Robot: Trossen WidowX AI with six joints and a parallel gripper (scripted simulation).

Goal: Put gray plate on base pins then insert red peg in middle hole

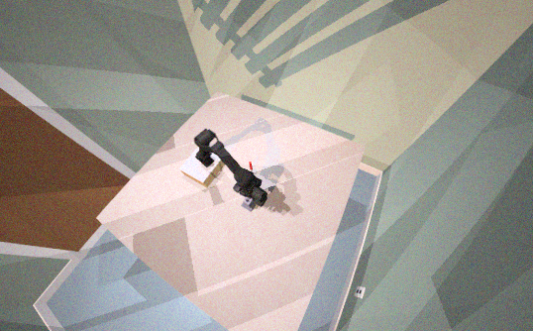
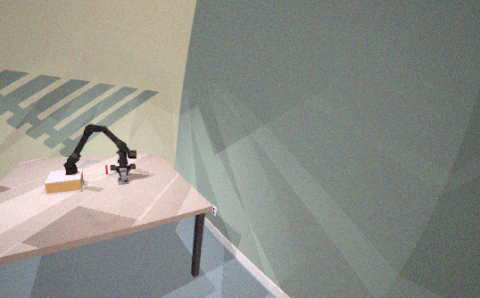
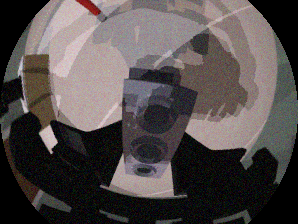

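Now: the red peg 15 cm to the left of my gripper tip and 15 cm behind it. From my gripper tip the other things lie so: gray plate 3 cm above.
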